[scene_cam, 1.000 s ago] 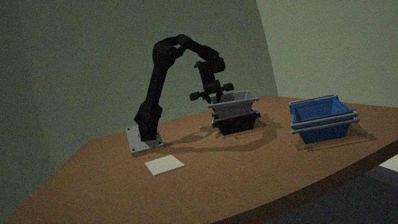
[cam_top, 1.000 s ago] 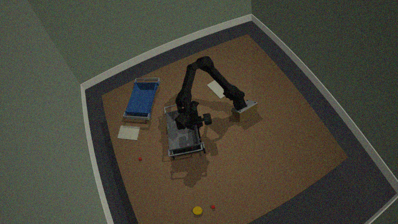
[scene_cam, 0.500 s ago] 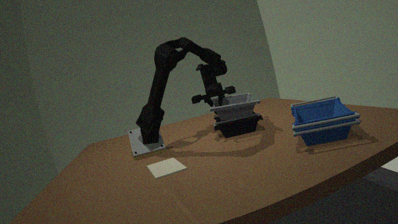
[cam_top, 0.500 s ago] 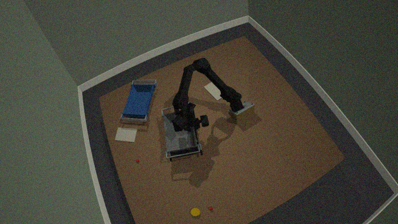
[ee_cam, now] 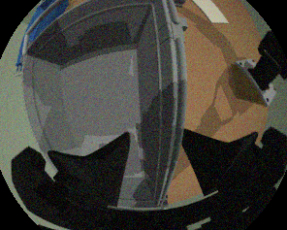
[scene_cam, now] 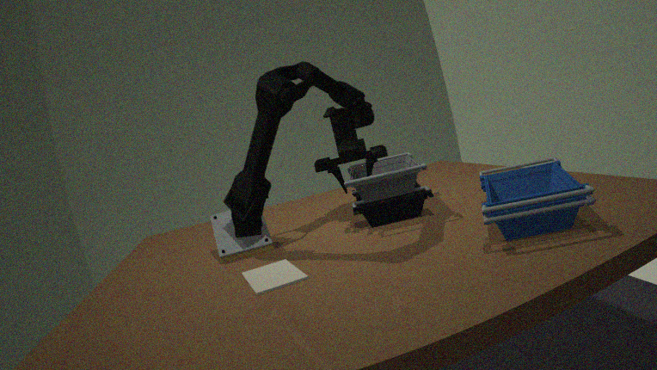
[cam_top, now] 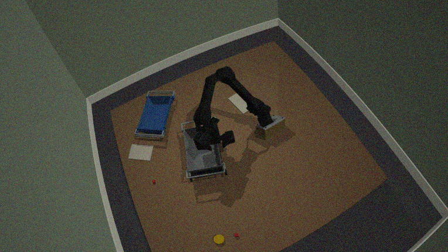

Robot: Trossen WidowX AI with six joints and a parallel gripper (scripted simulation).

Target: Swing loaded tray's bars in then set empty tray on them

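My gripper tip is now 70 mm short of the grey tray, 30 mm below it and 20 mm to the left of it. From my gripper tip the other things lie so: yellow disc: 450 mm to the left, 180 mm ahead, 70 mm below.
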